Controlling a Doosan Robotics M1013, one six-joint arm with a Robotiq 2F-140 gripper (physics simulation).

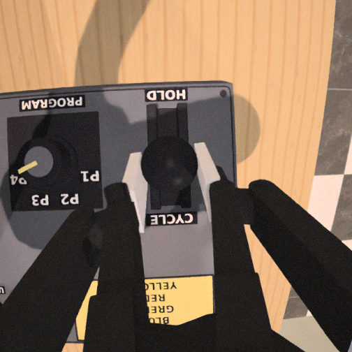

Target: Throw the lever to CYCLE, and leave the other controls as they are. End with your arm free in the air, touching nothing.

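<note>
The lever's round black knob (169, 163) stands over the middle part of its slot, between the HOLD label (166, 95) and the CYCLE label (171, 219), and covers the lever's shaft. Two dark rails of the slot show above and below the knob. My gripper (169, 164) is shut on the lever knob, with one pale fingertip pad on its left side and one on its right side.
The grey control panel (180, 250) lies on a wooden table (280, 65). Left of the lever is the PROGRAM dial (39, 161), its yellow mark toward P4. A yellow label (192, 295) is below, partly behind the gripper. The table's edge and a checkered floor (330, 200) are at the right.
</note>
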